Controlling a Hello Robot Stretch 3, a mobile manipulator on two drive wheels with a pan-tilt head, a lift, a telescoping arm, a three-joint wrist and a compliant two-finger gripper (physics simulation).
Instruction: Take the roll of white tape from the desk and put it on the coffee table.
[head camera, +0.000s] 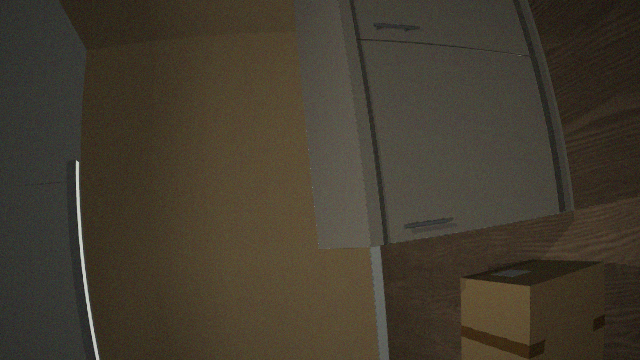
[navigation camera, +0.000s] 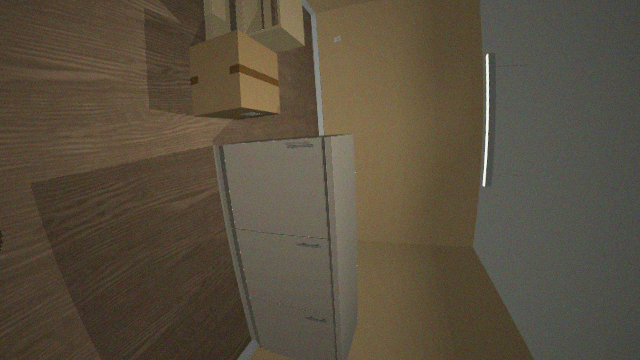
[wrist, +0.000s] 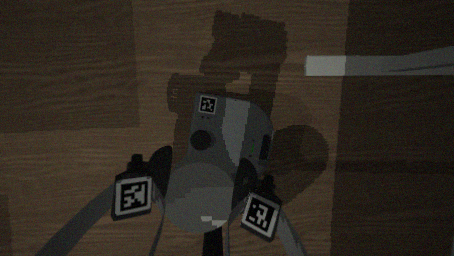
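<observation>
In the wrist view my gripper points down over the wooden floor and my own grey base. Its fingers are shut on a round pale grey disc, the roll of white tape. The roll fills the gap between the two finger pads and is off the floor. The room is dim.
A tall grey cabinet with drawer handles stands against an ochre wall. A taped cardboard box sits on the wood floor beside it, with another box behind. A pale grey strip lies on the floor.
</observation>
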